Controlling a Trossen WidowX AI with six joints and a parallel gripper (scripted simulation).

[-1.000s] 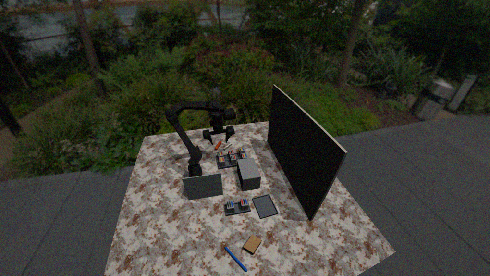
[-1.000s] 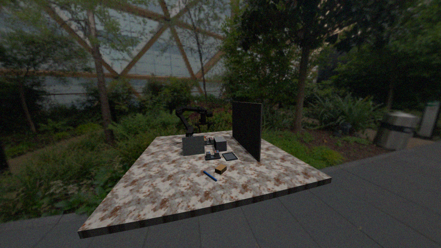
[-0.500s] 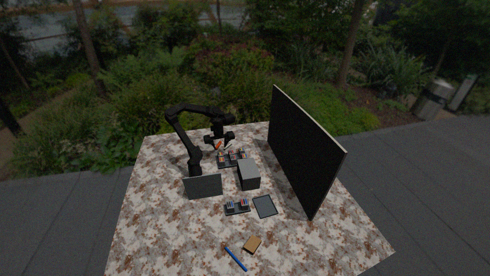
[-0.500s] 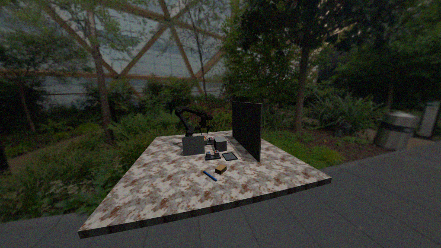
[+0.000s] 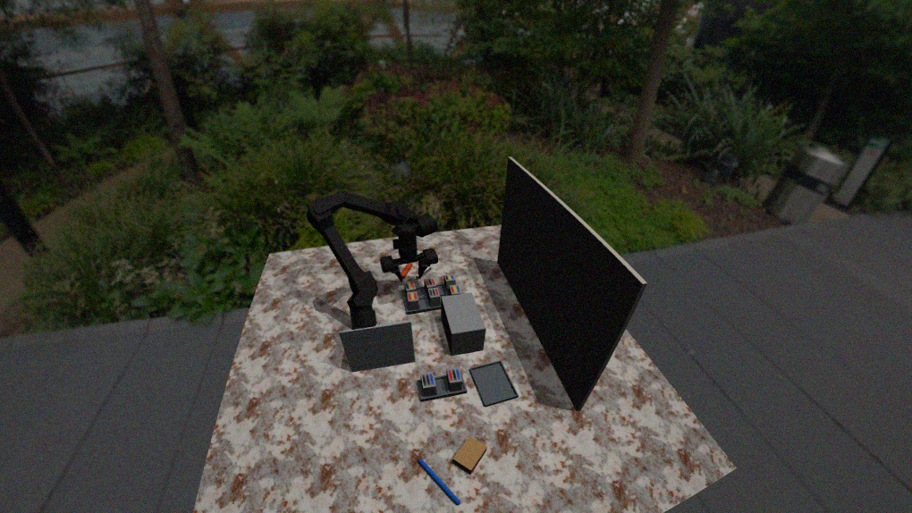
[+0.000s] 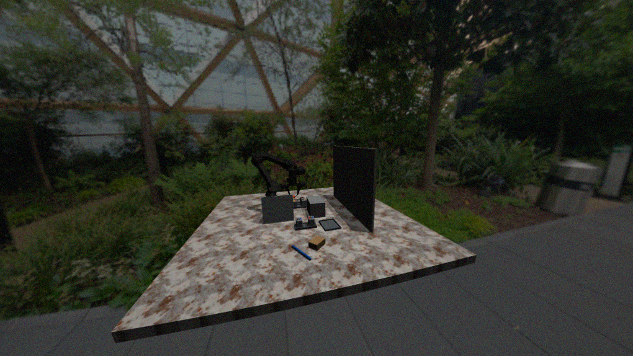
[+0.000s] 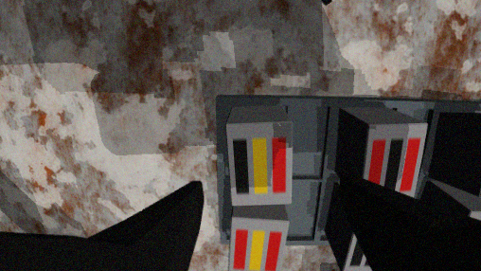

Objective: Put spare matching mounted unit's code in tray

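Now: gripper tip 4 cm above the spare block. Also, from my gripper tip: holder: 1 cm ahead, 40 cm to the right, 7 cm below; flat grey tray: 15 cm ahead, 42 cm to the right, 7 cm below; grey mounted unit: 12 cm ahead, 21 cm to the right, 3 cm below.
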